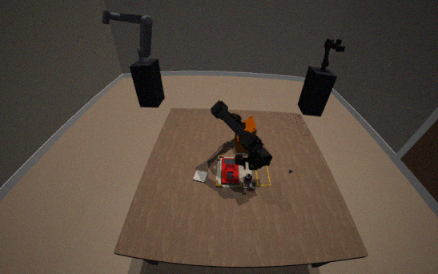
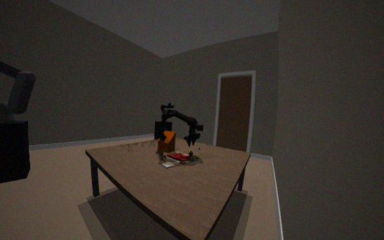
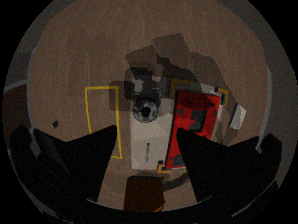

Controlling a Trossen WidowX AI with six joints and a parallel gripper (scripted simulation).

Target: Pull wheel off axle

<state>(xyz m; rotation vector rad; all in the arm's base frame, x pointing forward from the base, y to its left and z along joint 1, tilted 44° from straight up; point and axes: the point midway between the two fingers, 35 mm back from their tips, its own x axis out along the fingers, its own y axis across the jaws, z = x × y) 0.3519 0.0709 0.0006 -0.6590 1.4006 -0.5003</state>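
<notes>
The wheel lies 70 mm below my gripper tip. From my gripper tip the other things lie so: white square 300 mm to the right, 110 mm below.
</notes>
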